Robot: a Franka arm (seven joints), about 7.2 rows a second.
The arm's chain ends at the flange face. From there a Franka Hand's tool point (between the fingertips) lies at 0.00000 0.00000 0.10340 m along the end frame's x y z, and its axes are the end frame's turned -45 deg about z.
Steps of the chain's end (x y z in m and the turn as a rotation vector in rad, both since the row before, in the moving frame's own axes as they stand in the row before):
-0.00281, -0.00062, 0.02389, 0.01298, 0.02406, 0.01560
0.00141, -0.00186, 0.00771, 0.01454, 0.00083, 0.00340
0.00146, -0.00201, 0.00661, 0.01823, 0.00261, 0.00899
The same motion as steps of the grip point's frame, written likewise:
0.00115, -0.00159, 0.02385, -0.00783, 0.02619, 0.01560
0.00344, -0.00132, 0.00770, 0.00969, 0.01087, 0.00340
0.00398, -0.00152, 0.00659, 0.01105, 0.01474, 0.00899

